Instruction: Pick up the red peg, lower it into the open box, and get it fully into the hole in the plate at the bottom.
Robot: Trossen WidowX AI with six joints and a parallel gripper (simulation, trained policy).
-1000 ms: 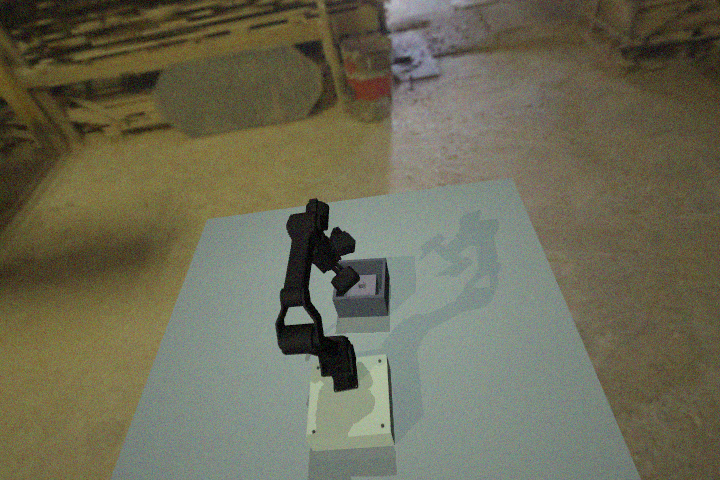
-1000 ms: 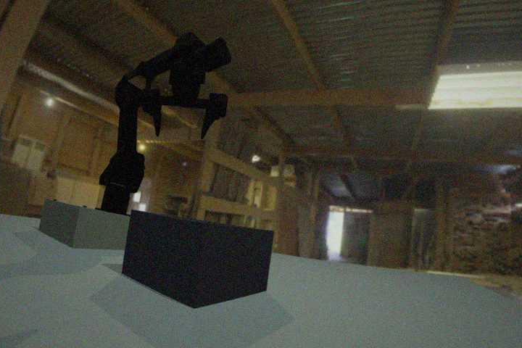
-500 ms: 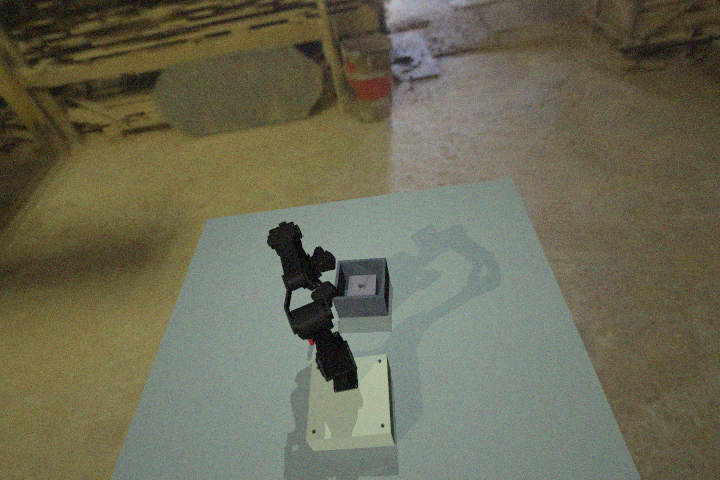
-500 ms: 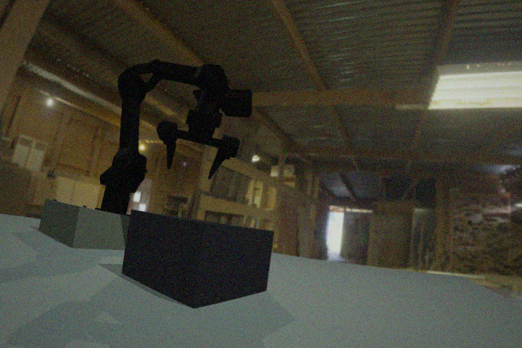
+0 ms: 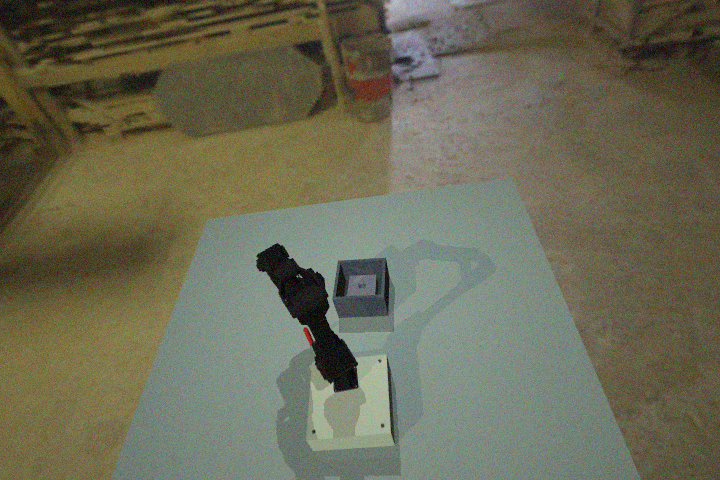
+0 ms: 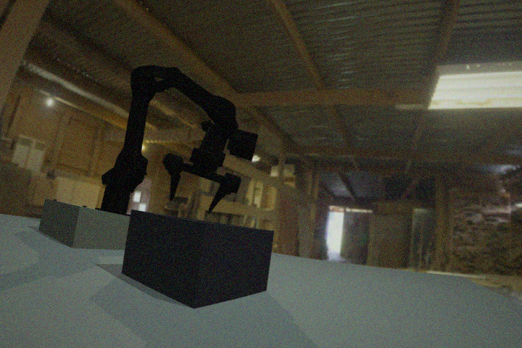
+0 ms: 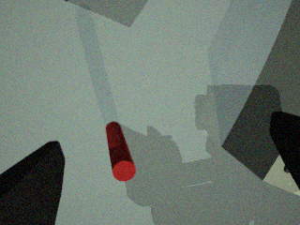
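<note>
My gripper tip is now 8 cm above the red peg and 4 cm to the right of it. Round my gripper tip: box 14 cm to the right, 14 cm ahead, 10 cm below; then grey plate 14 cm to the right, 14 cm ahead, 8 cm below.
</note>
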